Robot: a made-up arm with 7 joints.
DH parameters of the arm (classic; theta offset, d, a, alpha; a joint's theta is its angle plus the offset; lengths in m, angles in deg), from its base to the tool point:
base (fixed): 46.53 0 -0.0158 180
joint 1: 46.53 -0.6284 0.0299 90
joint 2: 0 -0.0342 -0.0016 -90
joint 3: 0 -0.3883 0.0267 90
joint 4: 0 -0.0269 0.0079 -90
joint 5: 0 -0.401 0.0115 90
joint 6: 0 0.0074 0.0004 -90
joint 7: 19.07 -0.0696 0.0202 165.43
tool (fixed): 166.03 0.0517 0 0
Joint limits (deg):
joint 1: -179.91..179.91
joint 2: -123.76..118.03
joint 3: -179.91..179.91
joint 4: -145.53..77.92
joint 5: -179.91..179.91
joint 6: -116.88..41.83
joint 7: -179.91..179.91
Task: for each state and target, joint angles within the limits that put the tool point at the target. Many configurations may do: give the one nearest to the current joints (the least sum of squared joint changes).
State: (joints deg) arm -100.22 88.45 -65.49 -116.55 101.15 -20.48 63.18
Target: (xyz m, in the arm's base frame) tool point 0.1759 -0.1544 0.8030
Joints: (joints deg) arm -69.66 69.37 -44.00 -144.51 100.24 -24.93 64.62
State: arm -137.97 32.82 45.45 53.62 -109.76 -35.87 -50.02
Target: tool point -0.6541 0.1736 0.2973
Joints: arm -177.54 71.70 3.71 77.92 -117.23 -39.55 -49.25
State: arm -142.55 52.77 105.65 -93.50 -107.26 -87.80 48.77
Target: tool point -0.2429 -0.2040 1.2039
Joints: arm -147.85 28.40 75.43 -75.89 -108.38 -92.47 49.43
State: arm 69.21 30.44 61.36 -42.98 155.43 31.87 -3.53
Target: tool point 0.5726 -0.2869 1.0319
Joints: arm 59.39 61.30 84.38 -51.51 160.62 30.54 -2.29
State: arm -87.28 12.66 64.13 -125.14 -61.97 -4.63 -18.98
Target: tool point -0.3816 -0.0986 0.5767
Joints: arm -64.90 -34.59 54.02 -122.07 -62.15 -8.11 -18.47
